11 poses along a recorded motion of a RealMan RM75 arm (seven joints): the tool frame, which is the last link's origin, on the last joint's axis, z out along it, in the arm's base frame.
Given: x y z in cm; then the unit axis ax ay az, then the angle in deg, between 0 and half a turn.
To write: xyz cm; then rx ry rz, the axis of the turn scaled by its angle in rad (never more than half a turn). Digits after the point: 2 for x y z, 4 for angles.
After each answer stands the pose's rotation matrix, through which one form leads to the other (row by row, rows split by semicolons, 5 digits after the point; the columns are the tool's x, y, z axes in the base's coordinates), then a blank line. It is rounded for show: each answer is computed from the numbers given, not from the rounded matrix.
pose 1, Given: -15.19, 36.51, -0.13, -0.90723, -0.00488, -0.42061, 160.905
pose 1, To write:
-15.19, 36.51, -0.13, -2.5478, -0.0137, -1.1812
0.65586 0.14621 0.74059; -0.12899 -0.94493 0.30078; 0.74378 -0.29279 -0.60089

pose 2, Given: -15.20, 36.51, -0.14, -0.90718, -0.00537, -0.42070, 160.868
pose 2, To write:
-15.20, 36.51, -0.14, -2.5471, -0.0151, -1.1812
0.65574 0.14736 0.74047; -0.12841 -0.94471 0.30172; 0.74399 -0.29293 -0.60056

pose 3, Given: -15.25, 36.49, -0.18, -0.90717, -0.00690, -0.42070, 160.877
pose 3, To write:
-15.25, 36.49, -0.18, -2.5472, -0.0194, -1.1813
0.65569 0.14999 0.73998; -0.12565 -0.94472 0.30283; 0.74450 -0.29154 -0.60060

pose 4, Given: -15.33, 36.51, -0.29, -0.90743, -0.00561, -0.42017, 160.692
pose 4, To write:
-15.33, 36.51, -0.29, -2.5450, -0.0157, -1.1784
0.65678 0.14882 0.73925; -0.12903 -0.94369 0.30462; 0.74296 -0.29546 -0.60060

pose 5, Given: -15.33, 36.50, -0.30, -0.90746, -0.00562, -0.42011, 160.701
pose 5, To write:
-15.33, 36.50, -0.30, -2.5452, -0.0158, -1.1783
0.65687 0.14876 0.73918; -0.12893 -0.94375 0.30450; 0.74290 -0.29532 -0.60074

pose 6, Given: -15.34, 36.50, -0.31, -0.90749, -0.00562, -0.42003, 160.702
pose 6, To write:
-15.34, 36.50, -0.31, -2.5453, -0.0158, -1.1781
0.65700 0.14873 0.73908; -0.12890 -0.94375 0.30450; 0.74279 -0.29532 -0.60087

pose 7, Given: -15.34, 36.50, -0.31, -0.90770, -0.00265, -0.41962, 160.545
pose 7, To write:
-15.34, 36.50, -0.31, -2.5434, -0.0074, -1.1758
0.65788 0.14443 0.73914; -0.13509 -0.94289 0.30448; 0.74091 -0.30016 -0.60080

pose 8, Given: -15.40, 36.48, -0.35, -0.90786, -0.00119, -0.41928, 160.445
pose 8, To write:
-15.40, 36.48, -0.35, -2.5423, -0.0033, -1.1741
0.65855 0.14244 0.73894; -0.13824 -0.94232 0.30484; 0.73973 -0.30290 -0.60087

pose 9, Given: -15.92, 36.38, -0.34, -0.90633, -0.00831, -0.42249, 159.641
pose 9, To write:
-15.92, 36.38, -0.34, -2.5253, -0.0232, -1.1772
0.65402 0.16158 0.73902; -0.13239 -0.93740 0.32212; 0.74480 -0.30851 -0.59169

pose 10, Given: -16.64, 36.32, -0.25, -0.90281, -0.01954, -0.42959, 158.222
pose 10, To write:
-16.64, 36.32, -0.25, -2.4931, -0.0540, -1.1863
0.64334 0.19341 0.74075; -0.12536 -0.92789 0.35114; 0.75525 -0.31876 -0.57270

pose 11, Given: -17.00, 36.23, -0.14, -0.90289, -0.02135, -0.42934, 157.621
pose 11, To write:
-17.00, 36.23, -0.14, -2.4839, -0.0587, -1.1811
0.64434 0.20056 0.73797; -0.12636 -0.92381 0.36140; 0.75423 -0.32612 -0.56990

